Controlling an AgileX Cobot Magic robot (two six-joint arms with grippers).
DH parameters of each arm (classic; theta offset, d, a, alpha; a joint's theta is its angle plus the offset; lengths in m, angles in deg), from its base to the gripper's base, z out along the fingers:
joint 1: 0 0.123 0 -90
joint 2: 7.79 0 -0.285 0
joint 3: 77.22 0 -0.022 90
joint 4: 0 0.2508 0 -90
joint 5: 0 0 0.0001 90
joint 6: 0 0.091 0 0
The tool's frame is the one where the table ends.
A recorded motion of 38 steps. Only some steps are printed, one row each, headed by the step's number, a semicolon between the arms.
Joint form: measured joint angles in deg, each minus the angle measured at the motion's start. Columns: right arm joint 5, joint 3, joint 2, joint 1, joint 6, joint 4; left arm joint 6, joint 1, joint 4, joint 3, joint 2, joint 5.
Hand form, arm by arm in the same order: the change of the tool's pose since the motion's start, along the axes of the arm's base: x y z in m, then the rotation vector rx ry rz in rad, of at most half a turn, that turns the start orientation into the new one. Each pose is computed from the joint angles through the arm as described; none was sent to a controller.
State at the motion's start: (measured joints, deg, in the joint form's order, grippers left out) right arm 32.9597 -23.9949 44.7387 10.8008 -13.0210 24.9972; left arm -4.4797 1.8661 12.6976 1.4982 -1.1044 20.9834
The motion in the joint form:
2: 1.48 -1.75 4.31 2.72 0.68 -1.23; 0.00 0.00 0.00 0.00 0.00 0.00
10: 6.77 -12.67 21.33 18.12 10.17 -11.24; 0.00 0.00 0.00 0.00 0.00 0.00
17: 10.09 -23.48 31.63 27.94 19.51 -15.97; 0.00 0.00 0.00 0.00 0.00 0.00
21: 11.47 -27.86 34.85 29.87 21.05 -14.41; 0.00 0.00 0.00 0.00 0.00 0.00
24: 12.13 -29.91 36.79 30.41 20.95 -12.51; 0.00 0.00 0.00 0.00 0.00 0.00
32: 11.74 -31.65 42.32 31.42 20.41 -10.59; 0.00 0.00 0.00 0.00 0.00 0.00
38: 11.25 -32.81 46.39 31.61 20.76 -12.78; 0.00 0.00 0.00 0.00 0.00 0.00
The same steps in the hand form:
2: 0.0077 0.0083 -0.0030 -0.0244 0.0673 0.0553; 0.0000 0.0000 0.0000 0.0000 0.0000 0.0000
10: 0.0382 0.0622 -0.0056 -0.1676 0.2563 0.2753; 0.0000 0.0000 0.0000 0.0000 0.0000 0.0000
17: 0.0561 0.1150 0.0036 -0.2090 0.3122 0.3439; 0.0000 0.0000 0.0000 0.0000 0.0000 0.0000
21: 0.0625 0.1340 0.0098 -0.1806 0.3361 0.3529; 0.0000 0.0000 0.0000 0.0000 0.0000 0.0000
24: 0.0662 0.1435 0.0106 -0.1590 0.3597 0.3587; 0.0000 0.0000 0.0000 0.0000 0.0000 0.0000
32: 0.0742 0.1599 -0.0076 -0.1688 0.4225 0.3716; 0.0000 0.0000 0.0000 0.0000 0.0000 0.0000
38: 0.0835 0.1663 -0.0235 -0.2221 0.4416 0.3750; 0.0000 0.0000 0.0000 0.0000 0.0000 0.0000

